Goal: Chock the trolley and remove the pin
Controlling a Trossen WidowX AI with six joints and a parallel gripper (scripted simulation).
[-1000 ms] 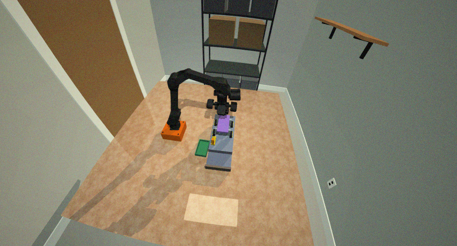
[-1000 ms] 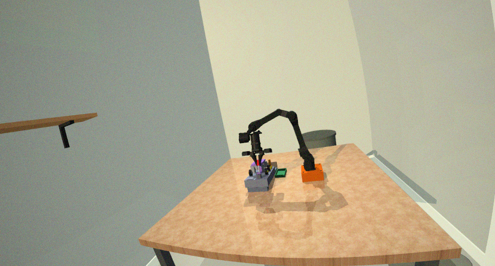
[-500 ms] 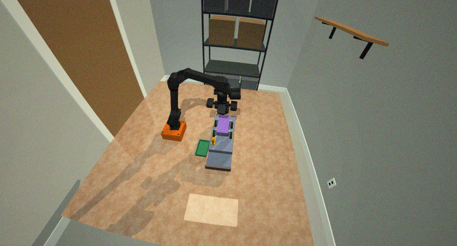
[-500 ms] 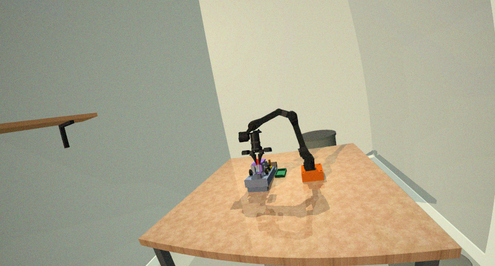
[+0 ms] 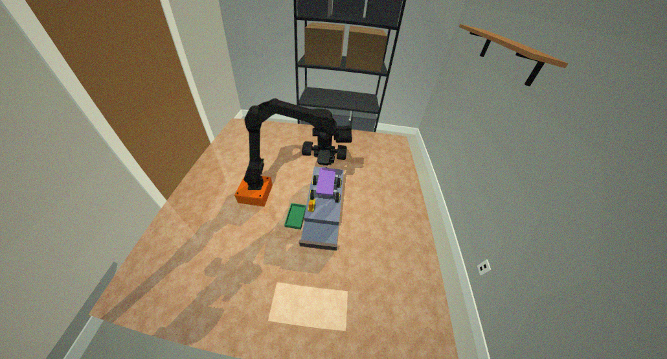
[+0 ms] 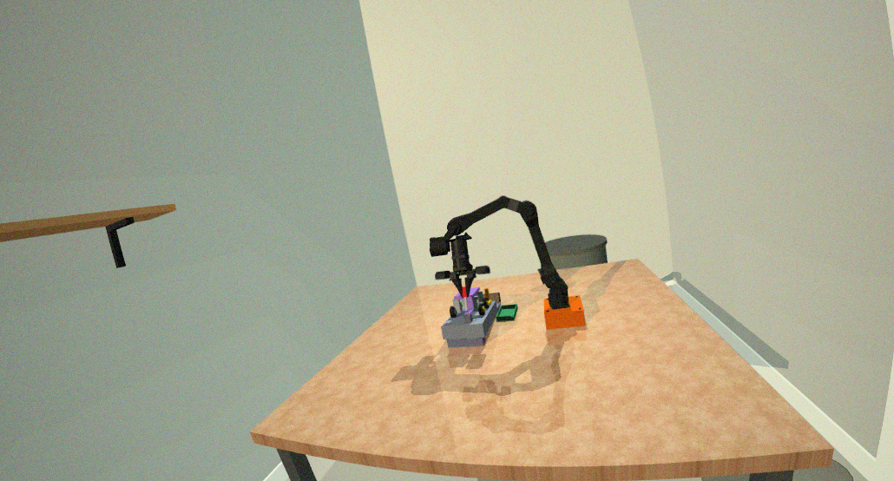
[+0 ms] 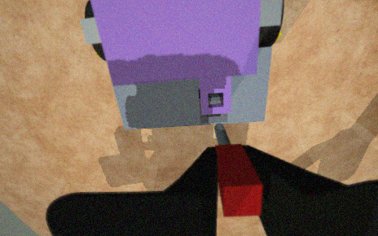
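Right now my gripper tip is 13 cm past the green tray, 20 cm to the left of it and 18 cm above it. From my gripper tip the other things lie so: red-headed stop pin right at my gripper tip; then purple trolley 1 cm ahead, 10 cm to the right, 6 cm below; then grey ramp 1 cm ahead, 10 cm to the right, 12 cm below.
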